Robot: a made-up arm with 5 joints. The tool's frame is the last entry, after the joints. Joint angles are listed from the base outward. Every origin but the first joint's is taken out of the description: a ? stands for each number. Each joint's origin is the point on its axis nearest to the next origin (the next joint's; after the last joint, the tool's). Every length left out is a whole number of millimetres.
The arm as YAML. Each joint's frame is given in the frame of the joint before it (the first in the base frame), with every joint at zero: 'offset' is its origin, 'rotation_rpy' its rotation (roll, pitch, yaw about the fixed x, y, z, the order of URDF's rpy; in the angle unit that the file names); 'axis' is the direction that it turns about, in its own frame. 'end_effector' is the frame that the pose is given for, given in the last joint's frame.
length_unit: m
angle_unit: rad
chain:
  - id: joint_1
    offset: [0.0, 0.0, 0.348]
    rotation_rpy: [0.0, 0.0, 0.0]
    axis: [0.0, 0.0, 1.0]
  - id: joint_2
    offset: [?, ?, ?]
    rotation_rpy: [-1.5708, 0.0, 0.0]
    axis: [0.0, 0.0, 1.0]
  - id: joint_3
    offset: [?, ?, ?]
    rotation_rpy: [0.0, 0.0, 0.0]
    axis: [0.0, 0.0, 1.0]
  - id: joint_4
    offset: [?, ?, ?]
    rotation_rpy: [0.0, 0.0, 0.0]
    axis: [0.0, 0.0, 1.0]
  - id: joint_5
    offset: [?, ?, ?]
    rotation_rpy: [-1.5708, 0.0, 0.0]
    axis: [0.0, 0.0, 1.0]
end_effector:
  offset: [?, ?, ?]
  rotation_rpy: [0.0, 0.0, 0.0]
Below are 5 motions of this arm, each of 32 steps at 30 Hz.
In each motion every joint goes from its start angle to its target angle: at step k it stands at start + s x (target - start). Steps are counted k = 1, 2, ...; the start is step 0. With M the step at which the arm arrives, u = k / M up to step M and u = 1 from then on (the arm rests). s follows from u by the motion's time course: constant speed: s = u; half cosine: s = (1 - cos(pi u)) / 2; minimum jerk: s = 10 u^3 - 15 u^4 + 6 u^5.
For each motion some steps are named. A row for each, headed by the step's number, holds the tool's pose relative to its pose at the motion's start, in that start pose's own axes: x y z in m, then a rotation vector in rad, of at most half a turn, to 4 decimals.
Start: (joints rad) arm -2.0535 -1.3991 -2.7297 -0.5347 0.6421
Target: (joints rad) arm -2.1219 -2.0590 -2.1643 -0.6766 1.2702
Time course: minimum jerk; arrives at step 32
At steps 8, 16, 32:
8: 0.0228 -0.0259 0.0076 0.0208 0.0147 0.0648
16: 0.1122 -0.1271 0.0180 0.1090 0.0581 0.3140
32: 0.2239 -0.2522 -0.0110 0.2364 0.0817 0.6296

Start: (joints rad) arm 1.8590 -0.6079 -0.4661 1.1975 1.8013
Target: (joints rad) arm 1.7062 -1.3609 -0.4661 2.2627 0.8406
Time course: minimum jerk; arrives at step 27
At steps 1, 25, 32:
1: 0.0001 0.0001 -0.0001 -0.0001 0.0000 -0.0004
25: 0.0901 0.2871 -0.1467 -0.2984 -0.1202 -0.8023
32: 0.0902 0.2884 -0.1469 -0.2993 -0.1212 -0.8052

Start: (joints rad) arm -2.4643 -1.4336 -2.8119 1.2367 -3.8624
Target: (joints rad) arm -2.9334 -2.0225 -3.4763 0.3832 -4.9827
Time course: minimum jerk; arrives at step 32
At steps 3, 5, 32:
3: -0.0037 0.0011 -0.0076 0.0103 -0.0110 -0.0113
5: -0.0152 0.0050 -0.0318 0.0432 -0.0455 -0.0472
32: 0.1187 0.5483 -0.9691 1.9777 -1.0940 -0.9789

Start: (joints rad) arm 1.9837 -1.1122 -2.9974 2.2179 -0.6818
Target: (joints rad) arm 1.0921 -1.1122 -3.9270 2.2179 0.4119
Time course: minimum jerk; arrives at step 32
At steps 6, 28, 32:
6: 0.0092 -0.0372 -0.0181 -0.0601 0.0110 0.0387
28: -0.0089 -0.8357 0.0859 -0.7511 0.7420 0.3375
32: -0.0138 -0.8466 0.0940 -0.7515 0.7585 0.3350

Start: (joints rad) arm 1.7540 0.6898 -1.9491 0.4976 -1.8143
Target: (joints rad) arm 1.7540 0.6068 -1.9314 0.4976 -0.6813
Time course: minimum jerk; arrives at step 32
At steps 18, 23, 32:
18: -0.0050 0.0200 -0.0384 -0.0408 0.0043 0.6978
23: -0.0068 0.0275 -0.0539 -0.0568 0.0141 0.9750
32: -0.0079 0.0316 -0.0628 -0.0654 0.0219 1.1326

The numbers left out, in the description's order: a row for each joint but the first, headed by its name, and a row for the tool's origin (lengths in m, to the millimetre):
joint_2: 0.0 0.0 0.0
joint_3: 0.075 -0.398 0.0
joint_4: 0.123 0.544 0.0
joint_5: 0.063 0.081 0.0
tool: 0.0 0.0 0.0

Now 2 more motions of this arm.
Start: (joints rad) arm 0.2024 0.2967 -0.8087 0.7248 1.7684
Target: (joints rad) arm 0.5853 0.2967 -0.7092 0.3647 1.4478
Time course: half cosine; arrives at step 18
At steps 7, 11, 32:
7: -0.0722 0.0235 0.0100 0.0879 0.0087 -0.2296
11: -0.1422 0.0577 0.0214 0.1772 0.0165 -0.4698
32: -0.2033 0.0991 0.0334 0.2622 0.0223 -0.7014

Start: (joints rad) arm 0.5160 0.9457 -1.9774 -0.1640 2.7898
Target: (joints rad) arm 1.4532 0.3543 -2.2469 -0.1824 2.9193
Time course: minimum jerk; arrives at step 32
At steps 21, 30, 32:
21: -0.5569 0.3859 -0.5517 -0.5126 -0.8407 0.0665
30: -0.6209 0.3955 -0.7812 -0.6938 -1.0515 0.1729
32: -0.6213 0.3953 -0.7834 -0.6956 -1.0535 0.1742

